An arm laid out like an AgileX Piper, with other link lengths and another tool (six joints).
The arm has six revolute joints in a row. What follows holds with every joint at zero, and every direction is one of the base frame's.
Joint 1 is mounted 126.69 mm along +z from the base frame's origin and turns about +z.
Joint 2 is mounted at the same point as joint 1 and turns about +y.
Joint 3 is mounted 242.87 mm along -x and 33.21 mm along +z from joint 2 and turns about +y.
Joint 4 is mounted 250.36 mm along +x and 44.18 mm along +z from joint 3 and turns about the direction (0.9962, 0, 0.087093).
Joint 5 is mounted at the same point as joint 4 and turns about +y.
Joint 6 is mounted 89.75 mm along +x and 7.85 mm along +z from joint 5 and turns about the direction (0.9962, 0, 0.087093).
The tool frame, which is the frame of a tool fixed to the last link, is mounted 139.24 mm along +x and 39 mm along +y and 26.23 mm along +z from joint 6; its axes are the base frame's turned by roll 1.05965, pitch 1.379 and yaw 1.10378 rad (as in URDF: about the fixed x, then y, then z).
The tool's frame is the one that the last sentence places.
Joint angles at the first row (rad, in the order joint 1, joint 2, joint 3, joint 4, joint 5, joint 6):
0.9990 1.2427 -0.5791 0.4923 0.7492 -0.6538
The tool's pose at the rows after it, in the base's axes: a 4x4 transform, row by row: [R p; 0 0 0 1], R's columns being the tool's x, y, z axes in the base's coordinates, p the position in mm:
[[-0.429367 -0.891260 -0.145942 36.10], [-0.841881 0.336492 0.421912 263.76], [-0.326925 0.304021 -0.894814 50.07], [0 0 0 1]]
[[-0.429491 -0.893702 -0.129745 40.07], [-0.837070 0.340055 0.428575 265.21], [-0.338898 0.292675 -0.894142 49.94], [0 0 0 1]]
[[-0.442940 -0.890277 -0.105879 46.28], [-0.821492 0.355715 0.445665 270.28], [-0.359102 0.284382 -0.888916 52.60], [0 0 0 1]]
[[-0.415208 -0.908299 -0.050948 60.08], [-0.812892 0.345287 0.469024 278.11], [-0.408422 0.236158 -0.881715 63.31], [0 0 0 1]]
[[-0.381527 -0.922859 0.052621 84.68], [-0.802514 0.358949 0.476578 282.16], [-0.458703 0.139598 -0.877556 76.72], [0 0 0 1]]
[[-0.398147 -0.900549 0.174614 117.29], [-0.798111 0.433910 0.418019 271.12], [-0.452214 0.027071 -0.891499 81.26], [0 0 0 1]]
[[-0.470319 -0.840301 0.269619 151.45], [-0.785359 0.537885 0.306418 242.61], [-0.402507 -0.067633 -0.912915 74.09], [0 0 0 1]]
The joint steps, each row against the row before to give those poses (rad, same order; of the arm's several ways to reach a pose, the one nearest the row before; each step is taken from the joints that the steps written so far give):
0.0000 0.0019 0.0075 -0.0053 -0.0060 0.0112
-0.0019 0.0000 0.0000 -0.0067 -0.0162 0.0019
0.0000 0.0000 -0.0070 -0.0051 -0.0231 0.0184
0.0000 -0.0085 -0.0384 -0.0488 -0.0169 0.0175
0.0000 -0.0198 -0.0497 -0.1345 -0.0166 0.0853
-0.0150 -0.0099 -0.0404 -0.2127 0.0231 0.1751
-0.0603 0.0019 -0.0065 -0.1770 0.0491 0.1451

